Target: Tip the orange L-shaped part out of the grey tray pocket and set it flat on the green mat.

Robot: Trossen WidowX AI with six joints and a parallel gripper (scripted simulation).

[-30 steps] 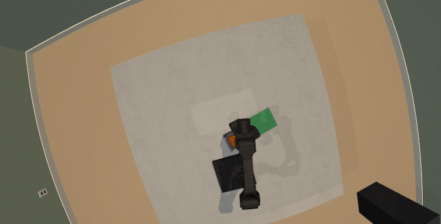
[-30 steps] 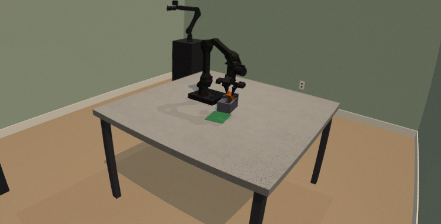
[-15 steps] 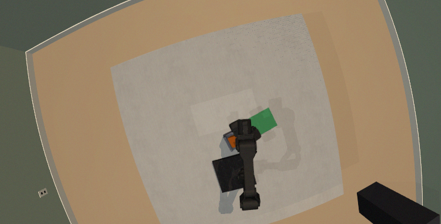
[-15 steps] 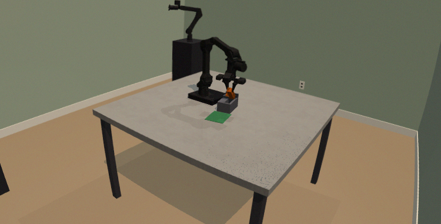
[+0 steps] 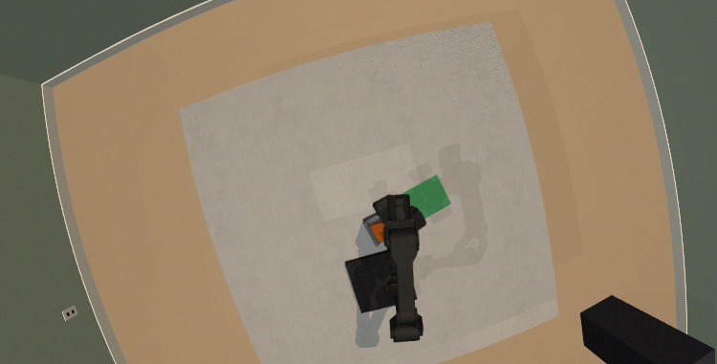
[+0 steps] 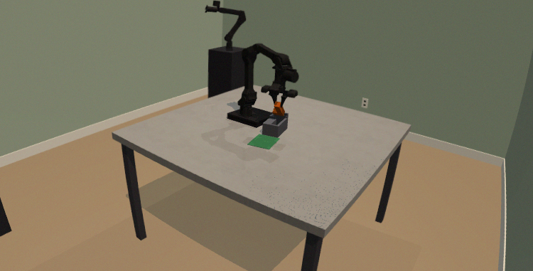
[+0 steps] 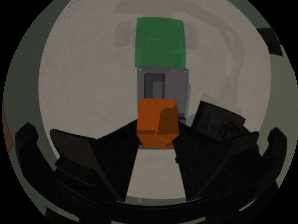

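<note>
The green mat is 10 mm ahead of my gripper tip, 140 mm to the right of it and 160 mm below it. The rest, counted from my gripper tip: orange L-shaped part 20 mm behind, 30 mm to the left, 30 mm below.
</note>
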